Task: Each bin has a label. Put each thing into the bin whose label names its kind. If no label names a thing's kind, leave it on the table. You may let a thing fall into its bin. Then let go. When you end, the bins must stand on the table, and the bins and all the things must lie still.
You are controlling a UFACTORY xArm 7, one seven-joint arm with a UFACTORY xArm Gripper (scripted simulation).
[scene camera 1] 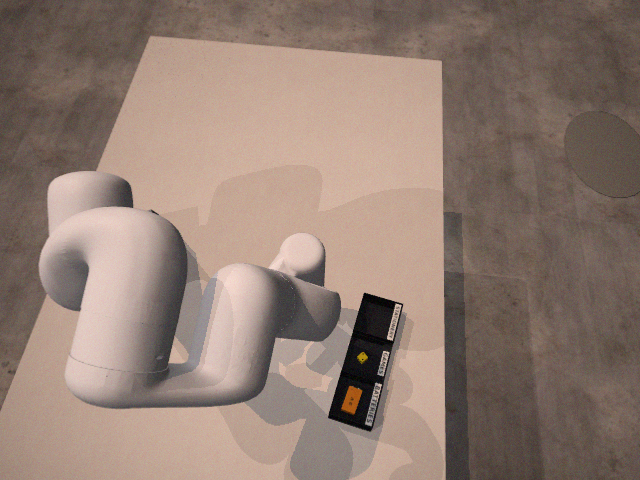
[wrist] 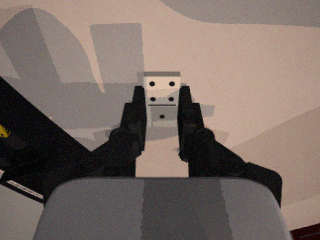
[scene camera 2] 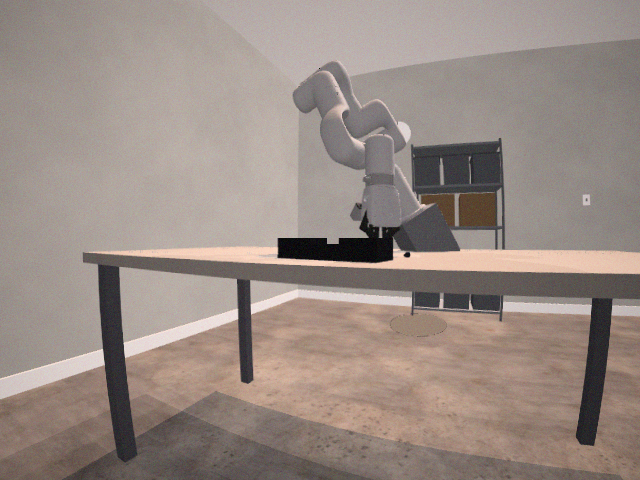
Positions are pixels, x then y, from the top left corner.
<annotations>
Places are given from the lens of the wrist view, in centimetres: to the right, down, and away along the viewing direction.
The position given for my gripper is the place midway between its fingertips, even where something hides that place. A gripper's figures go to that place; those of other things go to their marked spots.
my gripper (wrist: 162, 100): 0, -2, 14
white domino (wrist: 162, 88): 0, -2, 13
</annotations>
